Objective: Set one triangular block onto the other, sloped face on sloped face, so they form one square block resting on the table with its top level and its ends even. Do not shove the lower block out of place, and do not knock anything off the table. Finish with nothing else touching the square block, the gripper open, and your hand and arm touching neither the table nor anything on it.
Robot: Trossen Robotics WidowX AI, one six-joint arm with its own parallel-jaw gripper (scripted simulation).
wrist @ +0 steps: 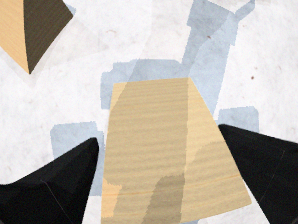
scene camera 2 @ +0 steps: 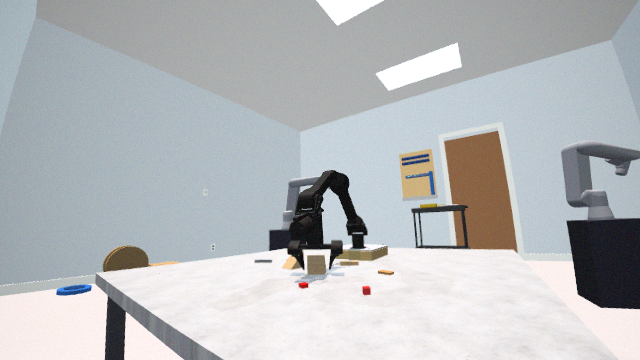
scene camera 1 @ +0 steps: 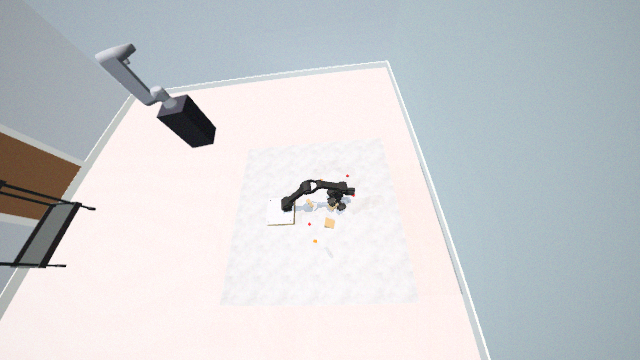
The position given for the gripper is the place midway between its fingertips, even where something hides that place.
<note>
The gripper (scene camera 2: 316,269) is open, with nothing in its grasp. Further things: a triangular block (wrist: 164,150).
The gripper shows as well in the wrist view (wrist: 159,137).
</note>
